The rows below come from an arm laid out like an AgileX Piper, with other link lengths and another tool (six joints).
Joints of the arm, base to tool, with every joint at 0 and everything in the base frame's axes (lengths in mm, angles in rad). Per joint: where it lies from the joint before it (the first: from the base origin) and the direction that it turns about. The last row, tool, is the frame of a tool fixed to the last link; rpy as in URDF.
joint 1: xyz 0 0 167.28 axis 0 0 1
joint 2: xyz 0 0 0 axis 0 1 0
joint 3: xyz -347.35 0 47.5 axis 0 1 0
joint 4: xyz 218.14 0 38.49 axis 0.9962 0 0.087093
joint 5: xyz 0 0 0 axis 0 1 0
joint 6: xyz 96.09 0 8.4 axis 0.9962 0 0.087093
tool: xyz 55.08 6 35.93 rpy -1.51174 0.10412 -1.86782
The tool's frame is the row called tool.
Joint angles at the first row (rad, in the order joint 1, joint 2, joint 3, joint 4, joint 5, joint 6):
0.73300, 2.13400, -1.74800, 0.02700, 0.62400, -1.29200
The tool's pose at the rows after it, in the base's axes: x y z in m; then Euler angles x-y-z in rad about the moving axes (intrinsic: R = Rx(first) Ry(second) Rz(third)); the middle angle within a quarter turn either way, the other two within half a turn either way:
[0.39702 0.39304 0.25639 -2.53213 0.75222 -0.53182]
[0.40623 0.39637 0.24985 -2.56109 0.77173 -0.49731]
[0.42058 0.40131 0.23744 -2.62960 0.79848 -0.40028]
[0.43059 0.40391 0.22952 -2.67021 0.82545 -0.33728]
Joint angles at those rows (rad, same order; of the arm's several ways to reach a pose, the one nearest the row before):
0.73300, 2.20598, -1.84995, -0.05100, 0.66397, -1.21199
0.73299, 2.23900, -1.89200, -0.08699, 0.67699, -1.16201
0.73301, 2.29501, -1.96104, -0.13901, 0.70703, -1.06000
0.73301, 2.32900, -1.99797, -0.18202, 0.71197, -0.98498

